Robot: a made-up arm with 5 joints.
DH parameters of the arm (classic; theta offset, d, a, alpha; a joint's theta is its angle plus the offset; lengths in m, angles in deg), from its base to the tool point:
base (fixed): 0 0 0.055 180
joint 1: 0 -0.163 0.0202 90
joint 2: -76 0 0.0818 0
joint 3: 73.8 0 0.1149 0
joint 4: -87.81 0.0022 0 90
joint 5: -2.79 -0.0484 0 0
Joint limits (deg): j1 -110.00..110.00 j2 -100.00..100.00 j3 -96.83..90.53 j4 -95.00..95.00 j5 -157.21..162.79
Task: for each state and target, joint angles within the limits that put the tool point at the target. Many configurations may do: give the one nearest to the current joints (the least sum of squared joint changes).
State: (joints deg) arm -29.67 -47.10 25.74 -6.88 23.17
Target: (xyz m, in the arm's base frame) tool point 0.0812 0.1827 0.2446
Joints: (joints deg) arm -81.16 -13.15 17.06 -7.73 23.17
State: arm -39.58 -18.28 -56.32 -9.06 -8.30
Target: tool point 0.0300 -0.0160 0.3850
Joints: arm -36.87 -57.86 -29.05 2.96 -8.30
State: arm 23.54 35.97 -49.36 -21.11 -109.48
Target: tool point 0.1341 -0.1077 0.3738
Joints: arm 54.65 13.98 -63.60 -35.60 -109.48
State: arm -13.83 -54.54 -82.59 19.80 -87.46
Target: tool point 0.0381 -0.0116 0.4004
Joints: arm -40.63 -31.76 -68.77 22.08 -87.46
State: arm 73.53 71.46 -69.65 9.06 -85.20
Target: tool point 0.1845 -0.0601 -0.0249
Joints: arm 25.78 100.00 -29.92 14.52 -85.20
